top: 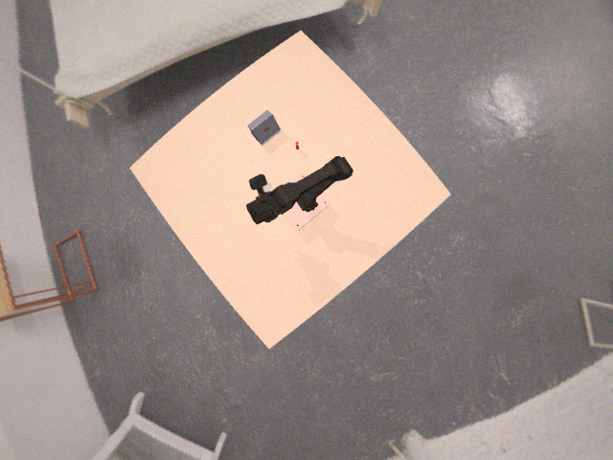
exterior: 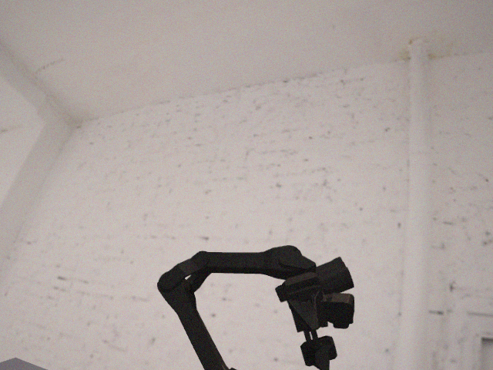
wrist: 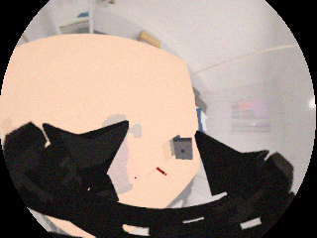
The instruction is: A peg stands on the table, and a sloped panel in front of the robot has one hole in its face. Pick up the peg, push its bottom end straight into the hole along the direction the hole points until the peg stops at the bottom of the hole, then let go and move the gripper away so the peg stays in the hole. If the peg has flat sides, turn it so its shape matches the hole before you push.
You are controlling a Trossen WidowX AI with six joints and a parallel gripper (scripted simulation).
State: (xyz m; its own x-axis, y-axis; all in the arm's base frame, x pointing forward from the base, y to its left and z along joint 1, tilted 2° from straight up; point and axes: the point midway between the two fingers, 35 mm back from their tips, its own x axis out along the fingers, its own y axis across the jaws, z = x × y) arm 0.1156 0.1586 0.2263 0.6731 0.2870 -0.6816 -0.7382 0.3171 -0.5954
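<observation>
My gripper tip is 130 mm short of the red peg, 310 mm to the left of it and 220 mm above it. The rest, counted from my gripper tip: grey sloped panel (300 mm ahead, 240 mm to the right, 200 mm below).
</observation>
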